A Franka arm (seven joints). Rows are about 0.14 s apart.
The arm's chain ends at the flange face. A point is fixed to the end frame.
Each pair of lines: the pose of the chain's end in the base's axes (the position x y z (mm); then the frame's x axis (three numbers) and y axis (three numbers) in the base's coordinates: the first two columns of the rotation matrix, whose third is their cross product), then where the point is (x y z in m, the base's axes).
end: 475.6, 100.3, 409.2, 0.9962, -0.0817, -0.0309, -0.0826, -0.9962, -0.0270
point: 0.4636 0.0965 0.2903
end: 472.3, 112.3, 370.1, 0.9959, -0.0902, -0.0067, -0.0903, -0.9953, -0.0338
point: 0.4632 0.1091 0.2510
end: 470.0, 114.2, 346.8, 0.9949, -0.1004, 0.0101, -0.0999, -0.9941, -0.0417
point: 0.4629 0.1119 0.2275
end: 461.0, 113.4, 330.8, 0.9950, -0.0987, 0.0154, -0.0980, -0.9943, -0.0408
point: 0.4546 0.1109 0.2115
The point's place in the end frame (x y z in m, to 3 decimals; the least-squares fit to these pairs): -0.008 0.008 0.119
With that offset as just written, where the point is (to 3 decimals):
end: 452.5, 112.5, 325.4, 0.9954, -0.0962, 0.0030, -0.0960, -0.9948, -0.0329
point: 0.445 0.109 0.206
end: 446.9, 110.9, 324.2, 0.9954, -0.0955, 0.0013, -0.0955, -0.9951, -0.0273
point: 0.439 0.107 0.205
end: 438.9, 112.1, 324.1, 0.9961, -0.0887, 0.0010, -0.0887, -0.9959, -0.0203
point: 0.431 0.107 0.205
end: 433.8, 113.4, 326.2, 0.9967, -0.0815, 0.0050, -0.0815, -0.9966, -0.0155
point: 0.426 0.108 0.207
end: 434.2, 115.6, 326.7, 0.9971, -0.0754, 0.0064, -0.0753, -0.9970, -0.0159
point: 0.427 0.110 0.208
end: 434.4, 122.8, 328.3, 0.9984, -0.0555, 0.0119, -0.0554, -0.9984, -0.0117
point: 0.427 0.117 0.209
